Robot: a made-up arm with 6 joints. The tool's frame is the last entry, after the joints.
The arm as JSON. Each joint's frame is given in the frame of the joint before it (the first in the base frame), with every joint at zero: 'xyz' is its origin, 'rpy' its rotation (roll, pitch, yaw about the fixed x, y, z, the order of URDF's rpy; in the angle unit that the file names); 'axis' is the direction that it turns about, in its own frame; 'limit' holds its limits. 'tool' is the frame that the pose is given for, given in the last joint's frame.
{
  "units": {
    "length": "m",
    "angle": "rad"
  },
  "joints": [
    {
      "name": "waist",
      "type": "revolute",
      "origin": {
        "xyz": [
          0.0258,
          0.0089,
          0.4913
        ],
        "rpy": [
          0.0,
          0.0,
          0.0
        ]
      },
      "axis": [
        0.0,
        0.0,
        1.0
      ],
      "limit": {
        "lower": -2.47,
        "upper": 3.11
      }
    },
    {
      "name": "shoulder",
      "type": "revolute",
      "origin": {
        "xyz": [
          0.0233,
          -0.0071,
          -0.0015
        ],
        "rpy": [
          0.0,
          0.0,
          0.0
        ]
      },
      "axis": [
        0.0,
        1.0,
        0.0
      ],
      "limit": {
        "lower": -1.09,
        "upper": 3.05
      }
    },
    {
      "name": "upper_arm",
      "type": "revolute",
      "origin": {
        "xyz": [
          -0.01,
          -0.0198,
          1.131
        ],
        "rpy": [
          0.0,
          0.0,
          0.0
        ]
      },
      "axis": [
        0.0,
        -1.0,
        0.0
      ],
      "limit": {
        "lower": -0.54,
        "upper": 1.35
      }
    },
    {
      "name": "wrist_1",
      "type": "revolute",
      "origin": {
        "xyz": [
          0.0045,
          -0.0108,
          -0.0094
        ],
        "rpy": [
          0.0,
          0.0,
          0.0
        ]
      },
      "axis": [
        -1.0,
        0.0,
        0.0
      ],
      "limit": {
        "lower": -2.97,
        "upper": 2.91
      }
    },
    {
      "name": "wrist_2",
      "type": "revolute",
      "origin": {
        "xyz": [
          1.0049,
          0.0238,
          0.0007
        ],
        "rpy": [
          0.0,
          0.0,
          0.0
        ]
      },
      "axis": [
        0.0,
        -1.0,
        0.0
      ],
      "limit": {
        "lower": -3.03,
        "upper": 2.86
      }
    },
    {
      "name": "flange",
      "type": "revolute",
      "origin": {
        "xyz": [
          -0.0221,
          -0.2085,
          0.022
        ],
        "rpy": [
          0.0,
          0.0,
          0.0
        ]
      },
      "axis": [
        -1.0,
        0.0,
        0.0
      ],
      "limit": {
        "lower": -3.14,
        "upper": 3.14
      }
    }
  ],
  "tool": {
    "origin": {
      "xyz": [
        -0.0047,
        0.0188,
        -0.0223
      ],
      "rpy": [
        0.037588,
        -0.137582,
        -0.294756
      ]
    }
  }
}
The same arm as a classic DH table. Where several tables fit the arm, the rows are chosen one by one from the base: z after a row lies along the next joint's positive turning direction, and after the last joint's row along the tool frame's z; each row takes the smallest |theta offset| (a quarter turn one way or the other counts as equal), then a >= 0, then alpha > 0; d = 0 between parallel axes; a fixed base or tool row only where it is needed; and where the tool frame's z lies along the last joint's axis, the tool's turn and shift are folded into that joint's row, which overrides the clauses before.
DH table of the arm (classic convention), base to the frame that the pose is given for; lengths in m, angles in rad. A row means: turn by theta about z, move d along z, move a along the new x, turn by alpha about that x. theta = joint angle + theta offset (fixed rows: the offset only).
base (fixed): theta offset 0.3322  d 0  a 0.0273  alpha 0
waist: theta offset -0.3322  d 0.4898  a 0.0233  alpha -1.5708
shoulder: theta offset 1.562  d 0  a -1.131  alpha 3.1416
upper_arm: theta offset -0.0088  d 0.0377  a 0.0094  alpha 1.5708
wrist_1: theta offset 0  d -1.0094  a -0.0007  alpha -1.5708
wrist_2: theta offset 0  d 0.1847  a -0.022  alpha 1.5708
flange: theta offset -1.5669  d 0.03  a 0.0189  alpha 1.4283
tool (fixed): theta offset -1.8632  d -0.0225  a 0  alpha 0
Joint limits (rad, base to tool): -2.47..3.11 -1.09..3.05 -0.54..1.35 -2.97..2.91 -3.03..2.86 -3.14..3.14

